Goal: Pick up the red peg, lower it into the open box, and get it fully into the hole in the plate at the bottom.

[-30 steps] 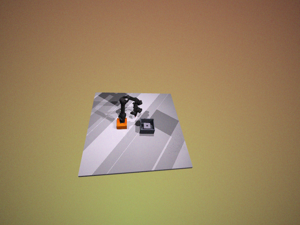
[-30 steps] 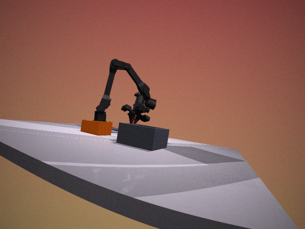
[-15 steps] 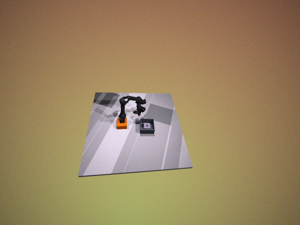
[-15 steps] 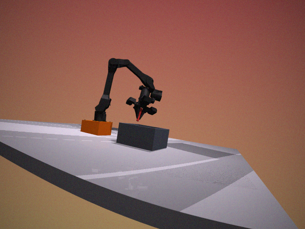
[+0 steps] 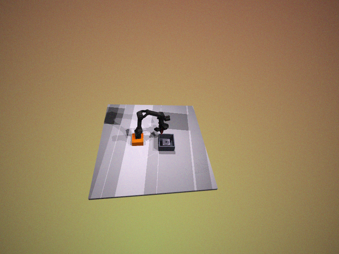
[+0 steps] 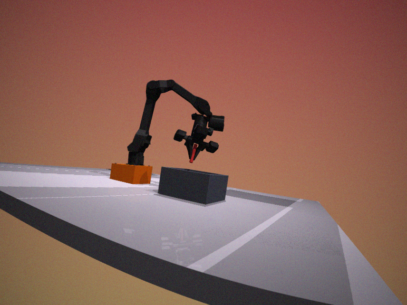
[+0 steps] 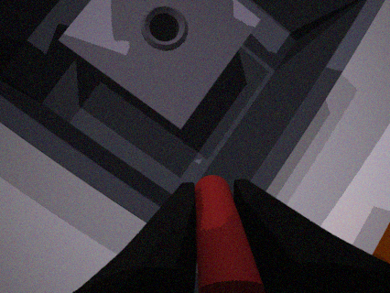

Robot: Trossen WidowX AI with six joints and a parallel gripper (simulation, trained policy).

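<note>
Right now my gripper tip is 50 mm short of the light plate, 70 mm to the left of it and 90 mm above it. The rest, counted from my gripper tip: red peg 10 mm to the left, 30 mm above; dark box 50 mm ahead, 70 mm to the right, 110 mm below.
</note>
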